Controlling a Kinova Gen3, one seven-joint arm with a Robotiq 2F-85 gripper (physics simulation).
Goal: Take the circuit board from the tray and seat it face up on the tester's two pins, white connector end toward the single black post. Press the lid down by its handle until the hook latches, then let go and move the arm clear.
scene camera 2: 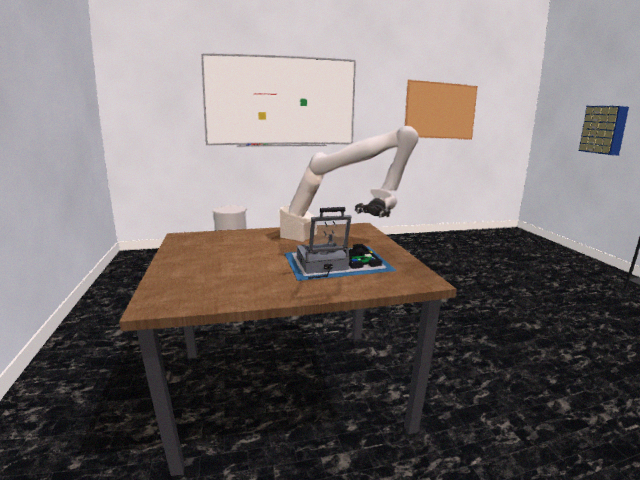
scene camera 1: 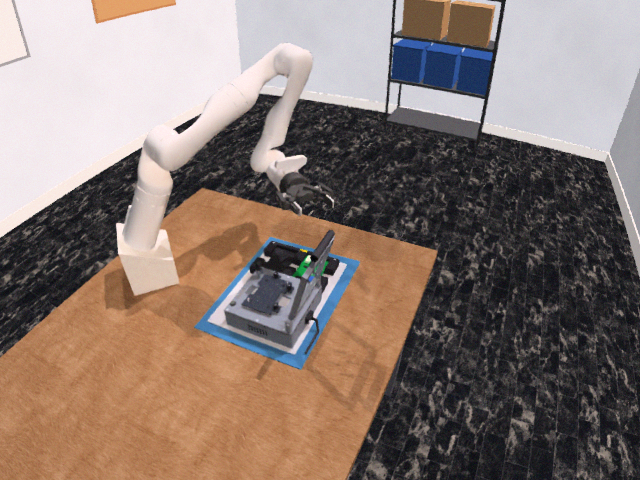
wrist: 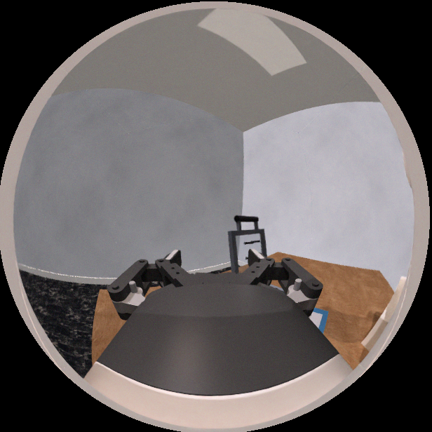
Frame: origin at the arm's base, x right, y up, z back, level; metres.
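Seen in the pictures: gripper, fingertip midpoint: (scene camera 2: 368,213) (scene camera 1: 317,208); arm's base, origin of the base link: (scene camera 2: 296,211) (scene camera 1: 139,241).
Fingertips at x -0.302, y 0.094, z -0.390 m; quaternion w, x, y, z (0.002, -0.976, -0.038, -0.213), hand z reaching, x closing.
Offsets run from my fingertips to a thing's top centre. "spot": to the spot under its first point. Level surfaces: height alone.
The green circuit board @(dx +0.016, dy -0.193, dz +0.012 m) (scene camera 1: 302,267) (scene camera 2: 361,259) lies among the black parts of the tray @(spot: dx +0.031, dy -0.203, dz +0.114 m) (scene camera 1: 279,259) (scene camera 2: 358,249), partly hidden by the lid in scene camera 1. The grey tester (scene camera 1: 242,321) (scene camera 2: 311,266) stands beside the tray. Its framed lid (scene camera 1: 298,302) (scene camera 2: 312,235) (wrist: 233,252) stands upright and open, with the black handle @(dx +0.158, dy +0.054, dz -0.131 m) (scene camera 1: 323,244) (scene camera 2: 332,209) (wrist: 246,218) at the top. The tester's pins and single post are too small to tell apart. My gripper (scene camera 1: 315,206) (scene camera 2: 371,209) (wrist: 214,257) is wide open and empty, high above the table beyond the tray, away from the handle.
Tester and tray stand on a blue-edged mat @(dy -0.220 m) (scene camera 1: 253,344) (scene camera 2: 390,267) (wrist: 324,320) on the wooden table @(dy -0.221 m) (scene camera 1: 155,387) (scene camera 2: 222,281) (wrist: 350,280). A bent black piece @(spot: dx +0.169, dy -0.219, dz -0.122 m) (scene camera 1: 316,330) sticks out at the tester's side. The white robot base (scene camera 1: 149,268) (scene camera 2: 294,227) stands at the table's edge.
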